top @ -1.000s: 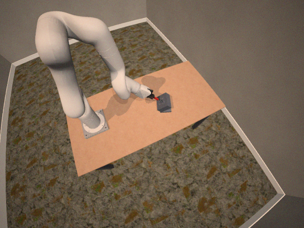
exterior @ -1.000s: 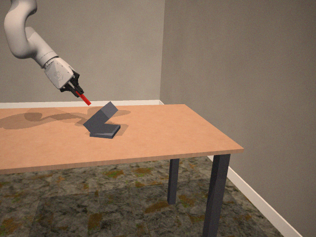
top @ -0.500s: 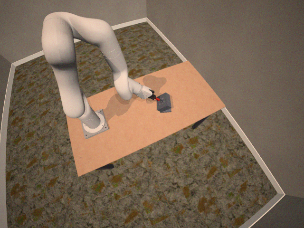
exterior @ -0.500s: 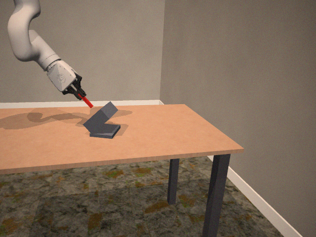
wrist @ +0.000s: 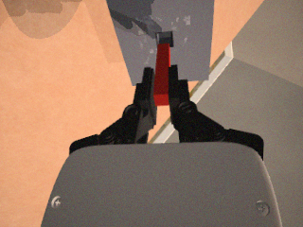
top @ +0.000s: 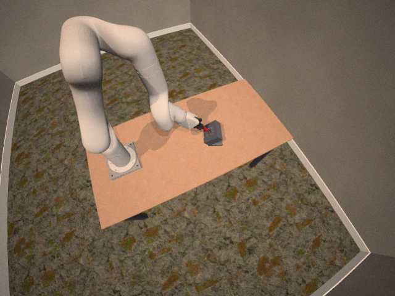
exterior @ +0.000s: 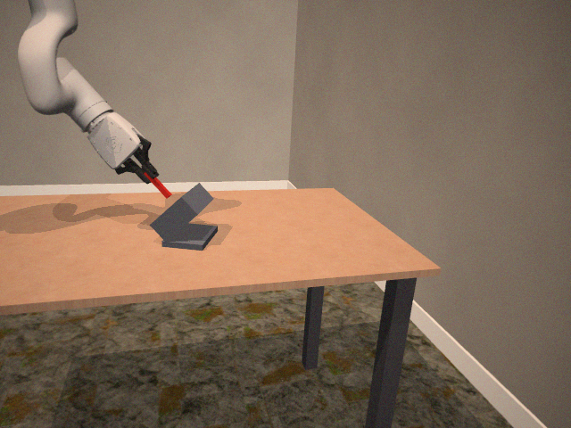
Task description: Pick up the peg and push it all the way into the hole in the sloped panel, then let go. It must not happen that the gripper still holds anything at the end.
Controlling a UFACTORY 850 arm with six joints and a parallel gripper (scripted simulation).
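Right now my hand is 100 mm short of the grey base, 40 mm to the left of it and 150 mm above it. The rest, counted from my hand: red peg 20 mm ahead, 10 mm to the right, 30 mm below.
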